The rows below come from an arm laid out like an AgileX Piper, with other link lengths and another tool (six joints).
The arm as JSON. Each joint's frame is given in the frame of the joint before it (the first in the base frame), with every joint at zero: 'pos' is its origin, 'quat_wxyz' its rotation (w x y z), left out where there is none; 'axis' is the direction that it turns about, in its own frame. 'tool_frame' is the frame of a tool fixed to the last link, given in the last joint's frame.
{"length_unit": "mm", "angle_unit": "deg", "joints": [
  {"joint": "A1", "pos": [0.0, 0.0, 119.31], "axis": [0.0, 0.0, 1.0]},
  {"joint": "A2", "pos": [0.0, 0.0, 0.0], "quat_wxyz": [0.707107, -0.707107, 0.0, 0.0], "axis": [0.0, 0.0, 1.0]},
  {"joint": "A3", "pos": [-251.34, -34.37, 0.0], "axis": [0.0, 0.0, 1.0]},
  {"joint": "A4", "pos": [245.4, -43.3, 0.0], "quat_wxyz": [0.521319, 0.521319, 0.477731, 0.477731], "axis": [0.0, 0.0, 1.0]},
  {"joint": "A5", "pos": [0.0, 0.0, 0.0], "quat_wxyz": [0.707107, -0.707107, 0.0, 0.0], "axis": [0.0, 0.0, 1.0]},
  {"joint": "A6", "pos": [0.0, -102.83, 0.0], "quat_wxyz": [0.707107, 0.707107, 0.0, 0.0], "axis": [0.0, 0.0, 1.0]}
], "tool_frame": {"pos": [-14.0, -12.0, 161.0], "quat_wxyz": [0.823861, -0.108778, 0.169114, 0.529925]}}
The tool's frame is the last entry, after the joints.
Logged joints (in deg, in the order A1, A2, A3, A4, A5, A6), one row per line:
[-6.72 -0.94 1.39 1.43 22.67 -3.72]
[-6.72 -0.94 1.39 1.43 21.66 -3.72]
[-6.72 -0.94 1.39 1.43 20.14 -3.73]
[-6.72 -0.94 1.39 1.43 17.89 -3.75]
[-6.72 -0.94 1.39 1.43 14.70 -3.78]
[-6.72 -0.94 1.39 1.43 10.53 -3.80]
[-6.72 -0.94 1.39 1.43 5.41 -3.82]
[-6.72 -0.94 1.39 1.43 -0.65 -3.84]
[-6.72 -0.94 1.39 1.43 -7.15 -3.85]
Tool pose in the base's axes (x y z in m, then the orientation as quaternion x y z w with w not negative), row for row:
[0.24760 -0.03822 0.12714 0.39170 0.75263 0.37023 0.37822]
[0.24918 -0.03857 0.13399 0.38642 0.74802 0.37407 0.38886]
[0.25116 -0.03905 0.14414 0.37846 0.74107 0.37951 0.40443]
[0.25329 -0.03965 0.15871 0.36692 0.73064 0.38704 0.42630]
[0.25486 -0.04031 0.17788 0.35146 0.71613 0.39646 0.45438]
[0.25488 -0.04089 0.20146 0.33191 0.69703 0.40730 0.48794]
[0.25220 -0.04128 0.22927 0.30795 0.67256 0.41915 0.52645]
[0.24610 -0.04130 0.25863 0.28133 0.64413 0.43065 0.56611]
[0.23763 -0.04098 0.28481 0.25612 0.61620 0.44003 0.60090]
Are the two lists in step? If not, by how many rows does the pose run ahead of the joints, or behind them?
The pose runs 1 row ahead of the joints: the pose in row i belongs to the joints in row i + 1.
